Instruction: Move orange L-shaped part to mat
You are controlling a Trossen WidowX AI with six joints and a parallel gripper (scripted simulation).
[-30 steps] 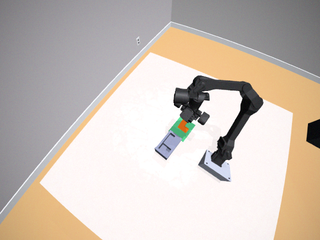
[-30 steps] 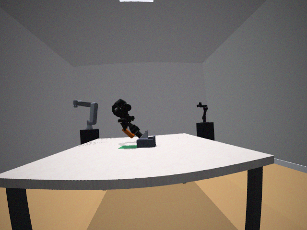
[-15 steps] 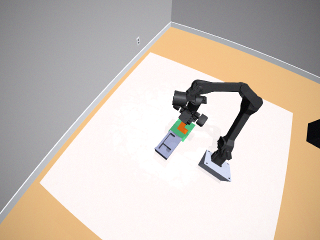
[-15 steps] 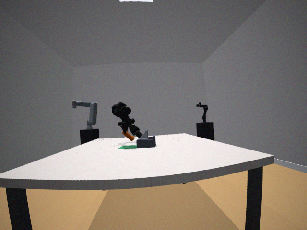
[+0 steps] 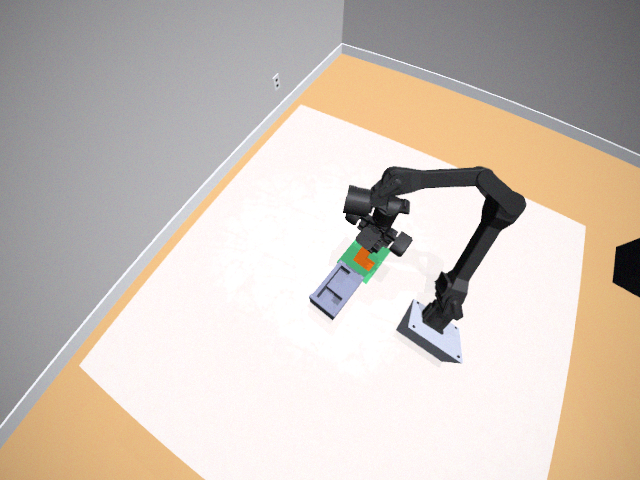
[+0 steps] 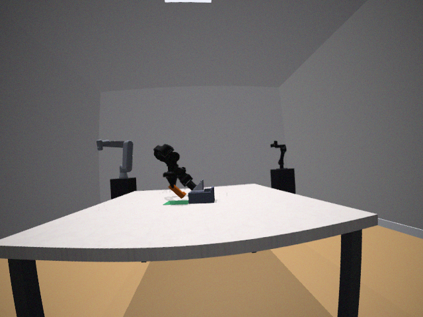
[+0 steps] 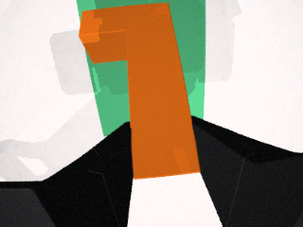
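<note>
The orange L-shaped part lies 1 cm behind my gripper tip, 3 cm to the left of it and 3 cm below it. From my gripper tip the other things lie so: green mat 2 cm to the left, 11 cm below.
</note>
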